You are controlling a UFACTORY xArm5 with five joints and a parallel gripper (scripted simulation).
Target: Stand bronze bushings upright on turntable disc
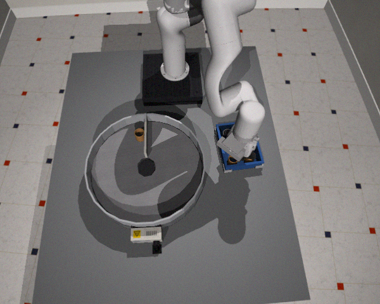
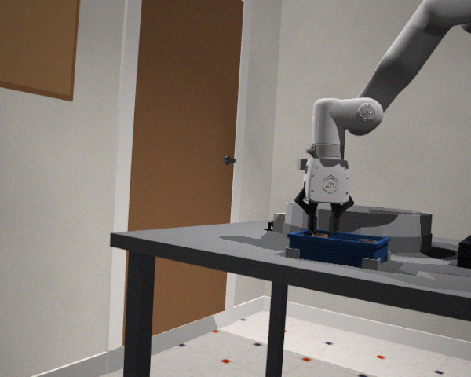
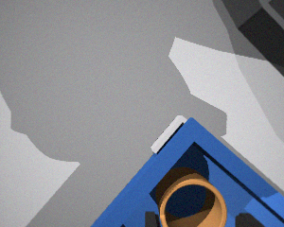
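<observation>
Now: hand 50 mm past the blue crate, 40 mm above it and 20 mm to the right of it. From my hand the other things lie so: turntable disc 330 mm to the right, 20 mm ahead, 10 mm below.
</observation>
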